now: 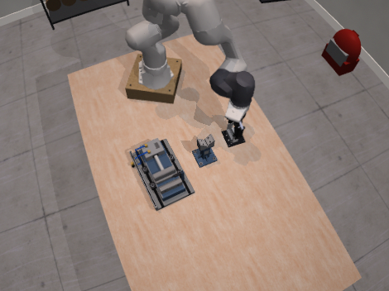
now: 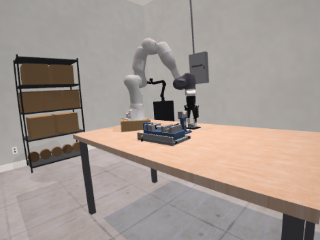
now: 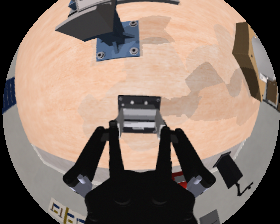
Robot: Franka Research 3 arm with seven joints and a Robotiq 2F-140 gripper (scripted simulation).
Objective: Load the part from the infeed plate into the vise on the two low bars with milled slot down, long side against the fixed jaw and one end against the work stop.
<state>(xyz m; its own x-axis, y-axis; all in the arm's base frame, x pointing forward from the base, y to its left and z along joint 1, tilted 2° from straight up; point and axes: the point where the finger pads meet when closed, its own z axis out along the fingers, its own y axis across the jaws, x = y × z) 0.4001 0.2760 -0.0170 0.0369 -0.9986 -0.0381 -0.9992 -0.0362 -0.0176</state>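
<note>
The black infeed plate is 40 mm below my hand and 10 mm to the left of it. Also, from my hand: vise (370 mm to the right, 90 mm ahead, 10 mm below); part (20 mm below).
</note>
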